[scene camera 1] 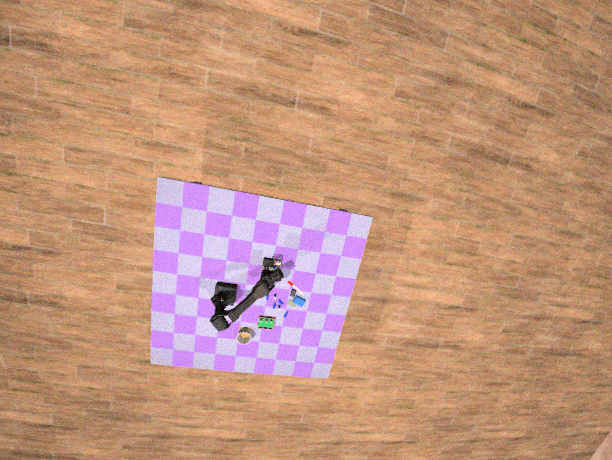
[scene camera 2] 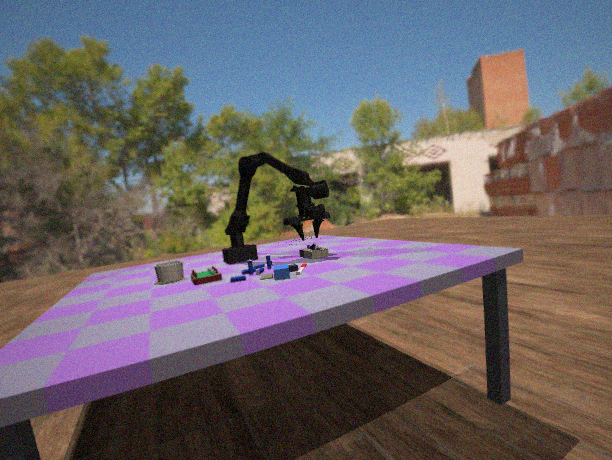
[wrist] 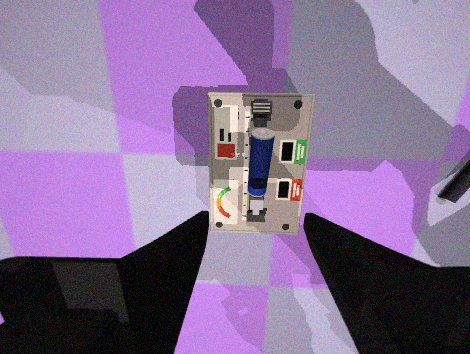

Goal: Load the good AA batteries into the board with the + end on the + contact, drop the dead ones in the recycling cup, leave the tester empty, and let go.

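Where they show: gripper, fingertip midpoint: [scene camera 1: 268, 267] [scene camera 2: 310, 239] [wrist: 256, 218]; arm's base, origin of the base link: [scene camera 1: 222, 295] [scene camera 2: 238, 246].
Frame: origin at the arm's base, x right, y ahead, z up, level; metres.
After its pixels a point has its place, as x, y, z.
The grey tester [scene camera 2: 314, 254] {-0.189, 0.337, -0.042} [wrist: 285, 120] {-0.197, 0.320, -0.029} lies flat on the table. A blue AA battery [wrist: 261, 162] {-0.216, 0.295, -0.007} lies in its channel, silver end towards the top of the wrist view. My gripper [scene camera 2: 309, 238] {-0.221, 0.264, 0.008} [wrist: 256, 218] {-0.221, 0.264, 0.008} is open and empty, above the tester, with the fingertips apart near its lower edge in the wrist view. The green board with dark red walls [scene camera 1: 266, 325] {0.229, 0.292, -0.038} [scene camera 2: 205, 274] {0.215, 0.300, -0.039} and the grey recycling cup [scene camera 1: 244, 338] {0.351, 0.150, -0.047} [scene camera 2: 169, 272] {0.316, 0.196, -0.025} stand apart from it. Several loose blue batteries lie between board and tester; one battery [scene camera 2: 268, 261] {0.000, 0.335, -0.033} stands upright. Polarity marks are too small to read.
A blue box [scene camera 1: 299, 301] {0.021, 0.493, -0.028} [scene camera 2: 282, 272] {0.038, 0.525, -0.039}, a small dark block [scene camera 1: 293, 293] {-0.028, 0.447, -0.041} [scene camera 2: 294, 267] {-0.036, 0.460, -0.047} and a red-and-white stick [scene camera 1: 290, 283] {-0.092, 0.420, -0.054} [scene camera 2: 303, 268] {-0.067, 0.463, -0.057} lie near the loose batteries. A dark rod [wrist: 456, 185] {-0.043, 0.259, -0.051} shows at the right of the wrist view. The arm's base [scene camera 2: 240, 254] {0.017, 0.073, -0.025} stands behind the batteries.
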